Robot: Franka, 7 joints.
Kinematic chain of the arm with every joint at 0, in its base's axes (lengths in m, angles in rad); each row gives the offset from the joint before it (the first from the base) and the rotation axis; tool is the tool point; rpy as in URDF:
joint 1: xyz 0 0 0.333 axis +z
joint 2: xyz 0 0 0 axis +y
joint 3: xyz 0 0 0.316 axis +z
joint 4: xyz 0.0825 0 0 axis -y
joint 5: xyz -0.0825 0 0.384 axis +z
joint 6: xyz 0 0 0 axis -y
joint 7: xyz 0.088 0 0 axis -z
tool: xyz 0 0 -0.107 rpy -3.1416 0 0
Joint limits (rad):
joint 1: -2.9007..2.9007
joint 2: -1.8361..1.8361
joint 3: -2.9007..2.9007
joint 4: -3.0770..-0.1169
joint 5: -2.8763..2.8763
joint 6: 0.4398..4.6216
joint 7: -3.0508..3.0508
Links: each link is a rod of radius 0.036 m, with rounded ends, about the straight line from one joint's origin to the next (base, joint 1, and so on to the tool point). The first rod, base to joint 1, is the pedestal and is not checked.
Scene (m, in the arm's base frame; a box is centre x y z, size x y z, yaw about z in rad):
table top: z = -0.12
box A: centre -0.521 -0.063 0.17 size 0.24 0.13 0.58 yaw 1
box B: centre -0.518 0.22 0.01 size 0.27 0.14 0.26 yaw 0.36
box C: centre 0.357 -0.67 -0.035 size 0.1 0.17 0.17 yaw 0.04
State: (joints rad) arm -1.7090 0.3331 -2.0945 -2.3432 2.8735 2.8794 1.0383
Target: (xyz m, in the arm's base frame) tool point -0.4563 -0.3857 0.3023
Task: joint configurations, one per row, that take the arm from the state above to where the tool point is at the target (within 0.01 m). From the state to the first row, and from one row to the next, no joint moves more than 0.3 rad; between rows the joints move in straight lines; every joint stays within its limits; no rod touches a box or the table.
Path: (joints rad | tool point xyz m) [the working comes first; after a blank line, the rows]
Joints at the target: -1.3122 0.7414 -1.1888 -2.0037 2.8763 2.6379 1.0383
Straight joint move there: touches box A.

1: -1.7907 0.2365 -1.8370 -2.1286 2.8005 2.9389 1.0618 | -0.4572 0.2443 0.4345
2: -1.8723 0.1399 -1.5795 -1.9140 2.7276 2.9983 1.0854 | -0.5325 0.1769 0.4988
3: -1.9540 0.0433 -1.3221 -1.6994 2.6546 3.0578 1.1089 | -0.5721 0.1035 0.5931
4: -2.0356 -0.0534 -1.0646 -1.4848 2.5816 3.1173 1.1324 | -0.5653 0.0395 0.7137
5: -2.1173 -0.1500 -0.8071 -1.2702 2.5086 3.1768 1.1560 | -0.5064 -0.0016 0.8469
6: -1.8489 0.1472 -0.9343 -1.5147 2.6312 2.9971 1.1167 | -0.5721 -0.2198 0.6465
7: -1.5806 0.4443 -1.0615 -1.7592 2.7537 2.8175 1.0775 | -0.5310 -0.3515 0.4467
8: -1.3122 0.7414 -1.1888 -2.0037 2.8763 2.6379 1.0383 | -0.4563 -0.3857 0.3023

